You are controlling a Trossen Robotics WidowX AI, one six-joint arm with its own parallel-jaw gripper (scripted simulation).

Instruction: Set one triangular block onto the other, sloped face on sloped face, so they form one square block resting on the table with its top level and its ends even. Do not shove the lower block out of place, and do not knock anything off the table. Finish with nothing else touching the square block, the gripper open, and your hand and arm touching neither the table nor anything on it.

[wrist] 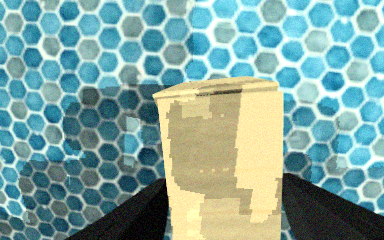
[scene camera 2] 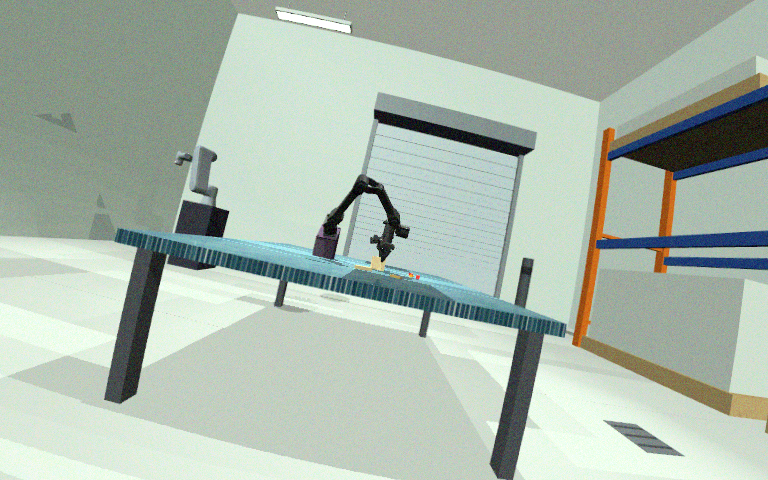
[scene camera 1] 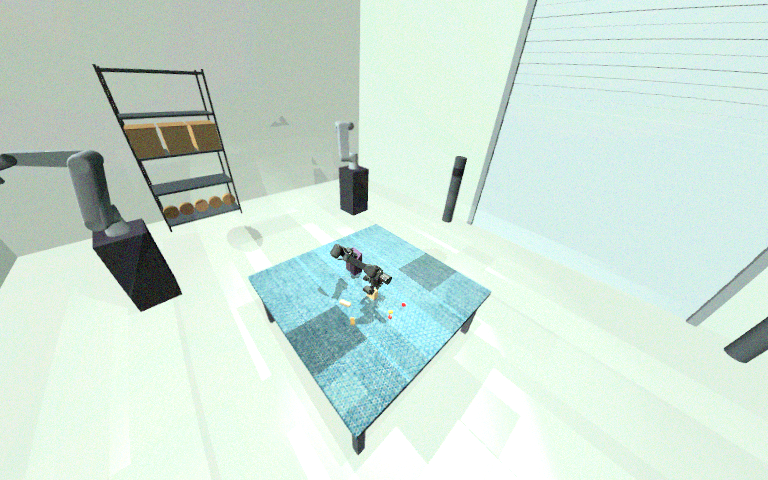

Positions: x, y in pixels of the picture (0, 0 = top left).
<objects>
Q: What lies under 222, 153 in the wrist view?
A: A tan triangular block.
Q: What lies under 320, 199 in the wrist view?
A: My gripper.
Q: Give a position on a tan triangular block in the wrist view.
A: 243, 84
</objects>
